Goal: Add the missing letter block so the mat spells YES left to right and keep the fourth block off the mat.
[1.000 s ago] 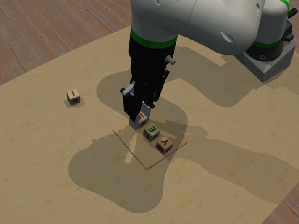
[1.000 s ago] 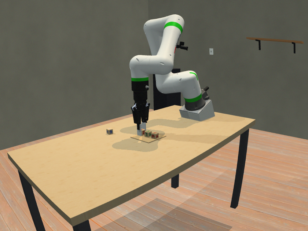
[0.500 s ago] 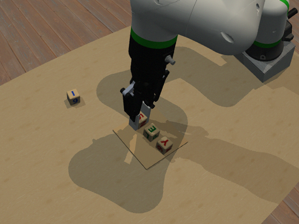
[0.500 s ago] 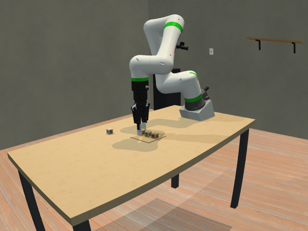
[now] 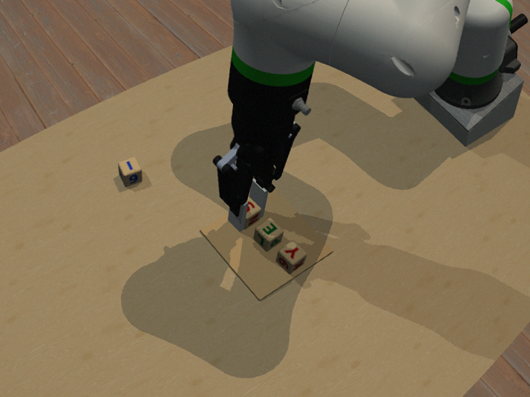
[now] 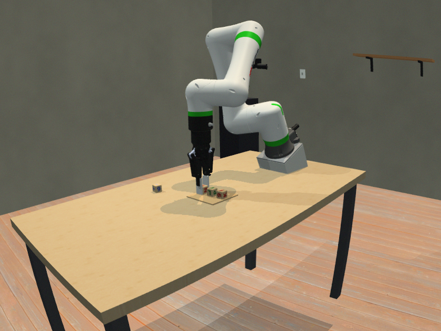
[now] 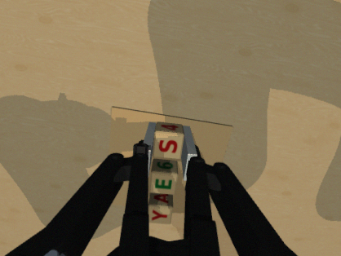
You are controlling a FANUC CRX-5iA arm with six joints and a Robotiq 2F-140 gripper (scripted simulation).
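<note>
My gripper is now 20 mm above the S block. Also, from my hand: mat: 10 mm behind, 50 mm to the left, 40 mm below; then E block: 10 mm behind, 50 mm to the left, 20 mm below; then Y block: 20 mm behind, 90 mm to the left, 20 mm below.
</note>
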